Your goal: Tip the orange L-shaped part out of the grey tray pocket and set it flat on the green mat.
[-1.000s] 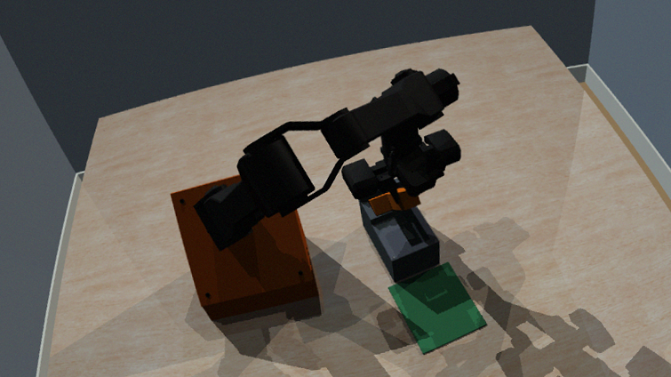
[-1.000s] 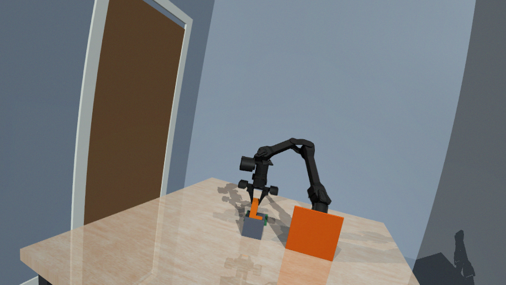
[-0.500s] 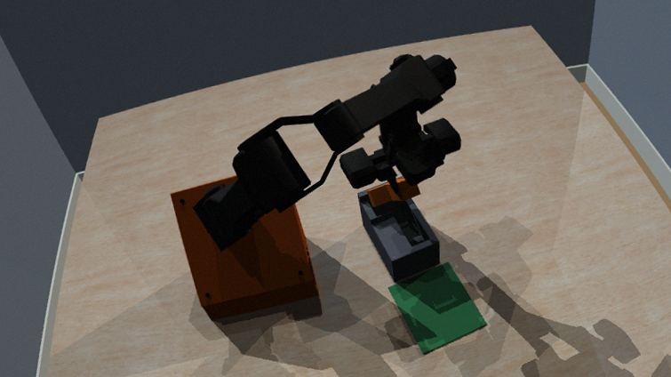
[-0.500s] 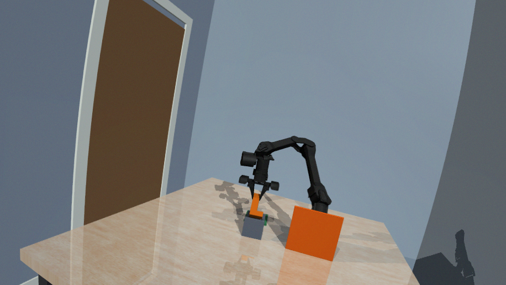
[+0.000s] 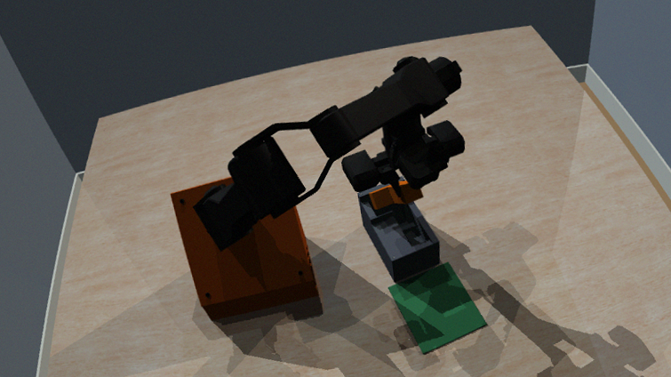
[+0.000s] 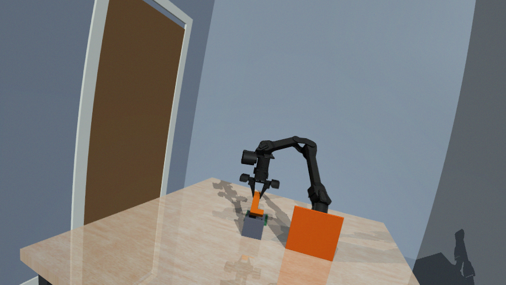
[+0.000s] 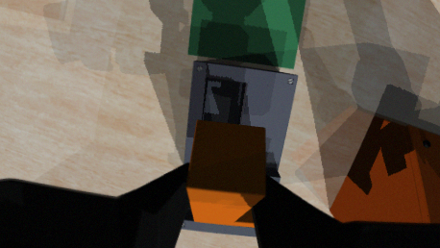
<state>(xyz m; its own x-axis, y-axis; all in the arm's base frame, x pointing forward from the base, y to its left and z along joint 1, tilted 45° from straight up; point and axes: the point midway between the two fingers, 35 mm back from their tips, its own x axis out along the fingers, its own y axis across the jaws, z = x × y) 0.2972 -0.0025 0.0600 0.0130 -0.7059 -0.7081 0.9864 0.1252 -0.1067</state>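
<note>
The green mat is 1 cm ahead of my gripper tip, 13 cm to the right of it and 17 cm below it. Also, from my gripper tip: orange L-shaped part (2 cm behind, 3 cm to the left, 3 cm below).
</note>
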